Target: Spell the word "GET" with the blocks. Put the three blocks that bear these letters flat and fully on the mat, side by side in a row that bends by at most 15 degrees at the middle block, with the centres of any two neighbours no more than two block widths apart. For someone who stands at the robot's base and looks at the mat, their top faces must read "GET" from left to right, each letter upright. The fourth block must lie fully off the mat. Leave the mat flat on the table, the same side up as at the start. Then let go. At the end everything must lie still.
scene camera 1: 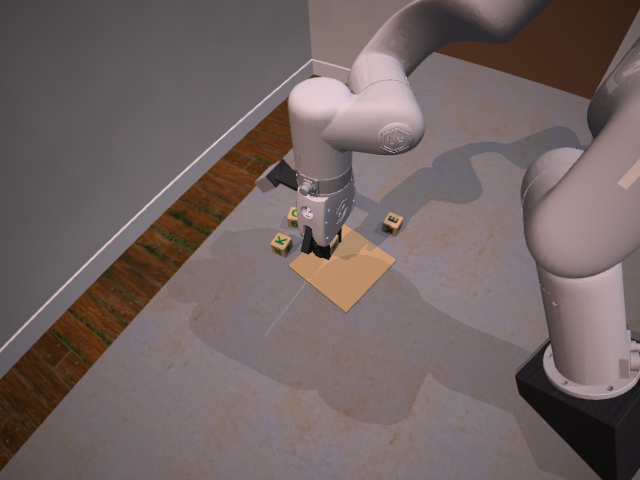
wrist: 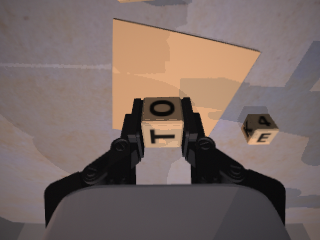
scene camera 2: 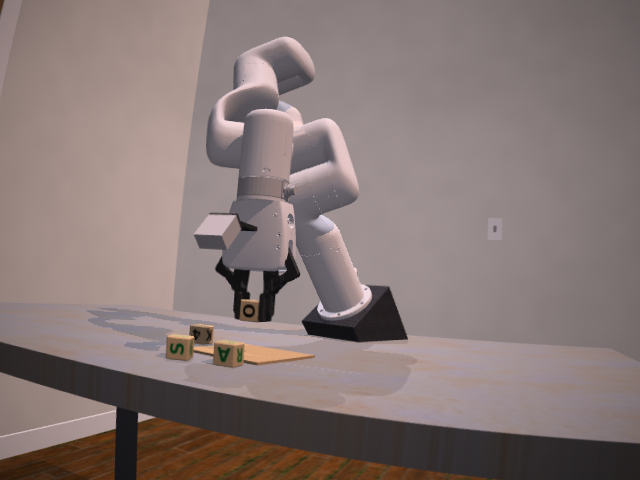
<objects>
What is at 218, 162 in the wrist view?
My gripper.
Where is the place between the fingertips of my gripper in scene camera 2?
252, 320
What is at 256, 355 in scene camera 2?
A tan mat.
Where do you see a tan mat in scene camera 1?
356, 265
</objects>
